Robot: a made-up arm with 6 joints. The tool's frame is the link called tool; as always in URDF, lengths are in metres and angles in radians. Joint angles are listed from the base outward.
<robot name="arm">
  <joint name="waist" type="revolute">
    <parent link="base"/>
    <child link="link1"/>
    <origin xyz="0 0 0.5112" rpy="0 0 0"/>
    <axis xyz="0 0 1"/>
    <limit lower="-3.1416" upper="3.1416"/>
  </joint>
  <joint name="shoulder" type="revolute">
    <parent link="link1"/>
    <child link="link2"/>
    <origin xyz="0.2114 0 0" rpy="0 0 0"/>
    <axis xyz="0 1 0"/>
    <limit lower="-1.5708" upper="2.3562"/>
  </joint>
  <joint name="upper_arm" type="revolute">
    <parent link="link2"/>
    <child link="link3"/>
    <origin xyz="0 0 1.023" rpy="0 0 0"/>
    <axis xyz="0 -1 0"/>
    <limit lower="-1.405" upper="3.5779"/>
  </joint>
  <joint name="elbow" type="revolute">
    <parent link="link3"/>
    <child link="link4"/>
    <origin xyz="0 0 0.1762" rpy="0 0 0"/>
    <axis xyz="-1 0 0"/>
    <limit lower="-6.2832" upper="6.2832"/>
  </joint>
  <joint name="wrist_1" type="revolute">
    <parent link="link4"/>
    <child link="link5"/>
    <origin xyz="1.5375 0 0" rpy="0 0 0"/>
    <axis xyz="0 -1 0"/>
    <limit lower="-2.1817" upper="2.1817"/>
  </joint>
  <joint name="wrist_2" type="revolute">
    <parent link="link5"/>
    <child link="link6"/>
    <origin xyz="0.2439 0 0" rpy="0 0 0"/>
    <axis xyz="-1 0 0"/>
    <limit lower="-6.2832" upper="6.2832"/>
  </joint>
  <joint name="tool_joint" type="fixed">
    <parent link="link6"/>
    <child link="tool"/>
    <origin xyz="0 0 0" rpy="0 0 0"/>
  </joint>
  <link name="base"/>
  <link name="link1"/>
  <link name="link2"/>
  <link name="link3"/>
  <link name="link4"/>
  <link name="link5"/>
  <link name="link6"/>
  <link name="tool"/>
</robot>
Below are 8 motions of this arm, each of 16 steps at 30 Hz.
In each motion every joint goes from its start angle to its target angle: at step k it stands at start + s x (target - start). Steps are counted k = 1, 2, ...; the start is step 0. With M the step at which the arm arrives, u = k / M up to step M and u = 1 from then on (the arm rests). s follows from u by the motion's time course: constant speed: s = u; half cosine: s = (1 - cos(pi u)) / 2; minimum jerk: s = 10 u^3 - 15 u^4 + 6 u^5.
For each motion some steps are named. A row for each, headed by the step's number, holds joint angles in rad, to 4 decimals.
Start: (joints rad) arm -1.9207 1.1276 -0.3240 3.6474 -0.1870 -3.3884
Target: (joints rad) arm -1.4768 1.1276 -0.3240 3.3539 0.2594 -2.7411
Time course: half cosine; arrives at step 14
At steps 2, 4, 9, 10, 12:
2: -1.8987 1.1276 -0.3240 3.6329 -0.1649 -3.3563
4: -1.8371 1.1276 -0.3240 3.5921 -0.1030 -3.2665
9: -1.6024 1.1276 -0.3240 3.4370 0.1330 -2.9243
10: -1.5604 1.1276 -0.3240 3.4092 0.1754 -2.8630
12: -1.4988 1.1276 -0.3240 3.3684 0.2373 -2.7732

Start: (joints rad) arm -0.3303 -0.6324 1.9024 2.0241 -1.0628 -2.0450
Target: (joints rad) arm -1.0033 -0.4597 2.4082 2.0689 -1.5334 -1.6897
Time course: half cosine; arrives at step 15
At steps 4, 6, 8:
4: -0.4416 -0.6038 1.9861 2.0315 -1.1407 -1.9862
6: -0.5628 -0.5727 2.0771 2.0396 -1.2254 -1.9222
8: -0.7020 -0.5370 2.1817 2.0488 -1.3227 -1.8488

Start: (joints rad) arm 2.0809 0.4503 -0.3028 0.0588 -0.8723 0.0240
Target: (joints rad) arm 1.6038 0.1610 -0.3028 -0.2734 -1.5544 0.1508
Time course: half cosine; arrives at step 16
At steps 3, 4, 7, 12, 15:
3: 2.0407 0.4259 -0.3028 0.0308 -0.9298 0.0347
4: 2.0110 0.4079 -0.3028 0.0102 -0.9722 0.0426
7: 1.8889 0.3339 -0.3028 -0.0749 -1.1468 0.0750
12: 1.6737 0.2034 -0.3028 -0.2248 -1.4545 0.1322
15: 1.6084 0.1638 -0.3028 -0.2702 -1.5478 0.1496

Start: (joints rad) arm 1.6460 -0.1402 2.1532 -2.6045 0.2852 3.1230
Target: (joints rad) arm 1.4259 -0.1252 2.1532 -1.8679 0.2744 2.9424
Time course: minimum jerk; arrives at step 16
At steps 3, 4, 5, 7, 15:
3: 1.6353 -0.1395 2.1532 -2.5686 0.2847 3.1142
4: 1.6232 -0.1386 2.1532 -2.5283 0.2841 3.1043
5: 1.6064 -0.1375 2.1532 -2.4719 0.2833 3.0905
7: 1.5615 -0.1344 2.1532 -2.3216 0.2811 3.0536
15: 1.4264 -0.1252 2.1532 -1.8695 0.2744 2.9428

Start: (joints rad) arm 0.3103 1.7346 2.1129 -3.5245 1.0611 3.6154
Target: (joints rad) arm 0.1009 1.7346 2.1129 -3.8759 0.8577 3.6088
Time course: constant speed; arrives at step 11
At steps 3, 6, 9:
3: 0.2532 1.7346 2.1129 -3.6203 1.0056 3.6136
6: 0.1961 1.7346 2.1129 -3.7162 0.9502 3.6118
9: 0.1390 1.7346 2.1129 -3.8120 0.8947 3.6100

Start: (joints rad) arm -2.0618 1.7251 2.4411 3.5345 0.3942 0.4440
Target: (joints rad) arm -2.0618 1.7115 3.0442 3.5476 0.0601 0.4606
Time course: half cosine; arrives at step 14
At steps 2, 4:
2: -2.0618 1.7244 2.4710 3.5351 0.3777 0.4448
4: -2.0618 1.7225 2.5546 3.5370 0.3313 0.4471

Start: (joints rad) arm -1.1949 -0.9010 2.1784 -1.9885 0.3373 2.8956
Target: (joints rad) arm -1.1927 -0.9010 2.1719 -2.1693 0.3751 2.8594
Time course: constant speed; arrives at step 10
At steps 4, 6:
4: -1.1940 -0.9010 2.1758 -2.0608 0.3524 2.8811
6: -1.1936 -0.9010 2.1745 -2.0970 0.3600 2.8739

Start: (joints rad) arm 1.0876 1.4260 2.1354 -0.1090 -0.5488 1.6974
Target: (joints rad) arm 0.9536 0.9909 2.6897 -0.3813 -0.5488 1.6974
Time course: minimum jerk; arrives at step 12
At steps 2, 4, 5, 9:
2: 1.0828 1.4106 2.1551 -0.1187 -0.5488 1.6974
4: 1.0595 1.3347 2.2517 -0.1661 -0.5488 1.6974
5: 1.0412 1.2752 2.3275 -0.2034 -0.5488 1.6974
9: 0.9675 1.0359 2.6323 -0.3531 -0.5488 1.6974

